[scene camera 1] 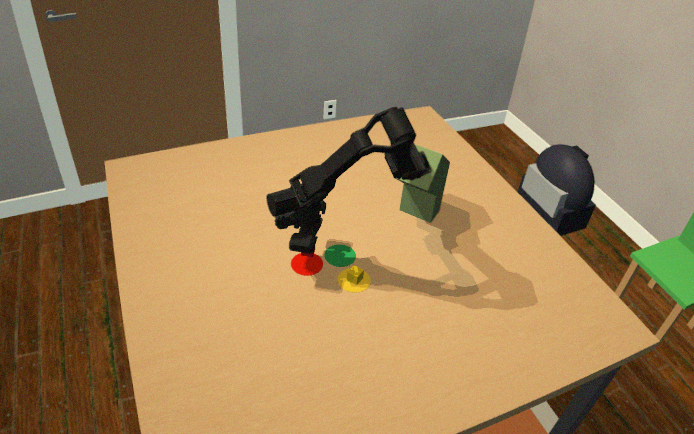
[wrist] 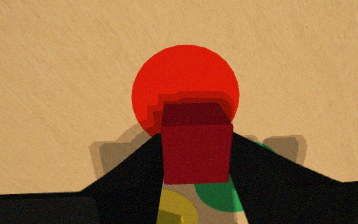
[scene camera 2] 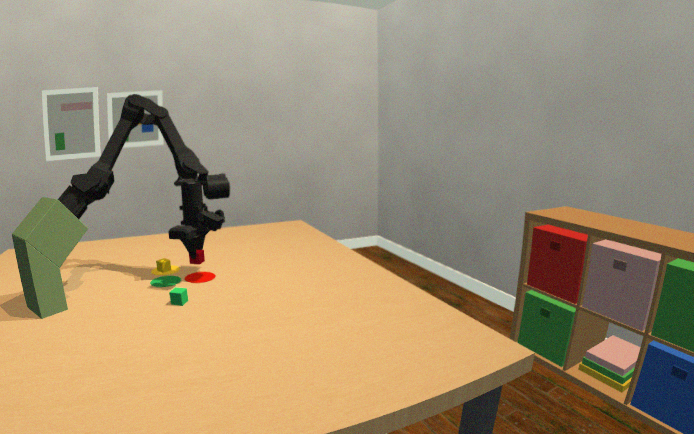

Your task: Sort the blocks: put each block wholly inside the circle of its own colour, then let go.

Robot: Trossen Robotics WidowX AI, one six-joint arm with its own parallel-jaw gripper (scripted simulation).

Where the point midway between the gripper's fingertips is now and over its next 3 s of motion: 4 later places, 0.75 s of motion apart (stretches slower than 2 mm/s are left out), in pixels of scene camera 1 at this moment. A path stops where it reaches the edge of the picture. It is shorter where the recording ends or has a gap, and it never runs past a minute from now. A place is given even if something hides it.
My gripper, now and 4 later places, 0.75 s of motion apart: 308, 248; 307, 252; 307, 259; 304, 240; 306, 228
